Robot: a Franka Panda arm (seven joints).
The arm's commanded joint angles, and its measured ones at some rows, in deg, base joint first. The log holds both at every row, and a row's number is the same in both.
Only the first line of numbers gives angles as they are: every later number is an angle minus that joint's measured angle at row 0.
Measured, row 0:
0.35 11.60 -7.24 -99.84 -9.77 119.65 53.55
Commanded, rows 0 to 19:
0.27 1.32 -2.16 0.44 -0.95 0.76 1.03
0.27 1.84 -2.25 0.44 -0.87 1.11 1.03
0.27 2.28 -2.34 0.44 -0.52 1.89 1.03
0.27 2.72 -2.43 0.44 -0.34 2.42 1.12
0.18 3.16 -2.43 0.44 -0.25 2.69 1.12
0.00 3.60 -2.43 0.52 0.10 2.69 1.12
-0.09 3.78 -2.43 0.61 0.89 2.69 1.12
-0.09 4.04 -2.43 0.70 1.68 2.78 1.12
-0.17 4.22 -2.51 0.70 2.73 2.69 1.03
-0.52 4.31 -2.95 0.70 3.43 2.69 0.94
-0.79 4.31 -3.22 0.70 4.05 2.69 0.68
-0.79 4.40 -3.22 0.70 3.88 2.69 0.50
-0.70 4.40 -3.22 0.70 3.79 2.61 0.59
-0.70 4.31 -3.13 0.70 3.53 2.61 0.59
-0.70 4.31 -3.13 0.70 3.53 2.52 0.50
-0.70 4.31 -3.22 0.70 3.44 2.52 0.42
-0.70 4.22 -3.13 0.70 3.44 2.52 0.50
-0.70 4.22 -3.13 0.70 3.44 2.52 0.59
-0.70 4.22 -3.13 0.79 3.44 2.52 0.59
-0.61 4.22 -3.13 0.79 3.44 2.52 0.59
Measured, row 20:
-0.76 4.00 -3.07 0.16 3.15 1.95 0.38
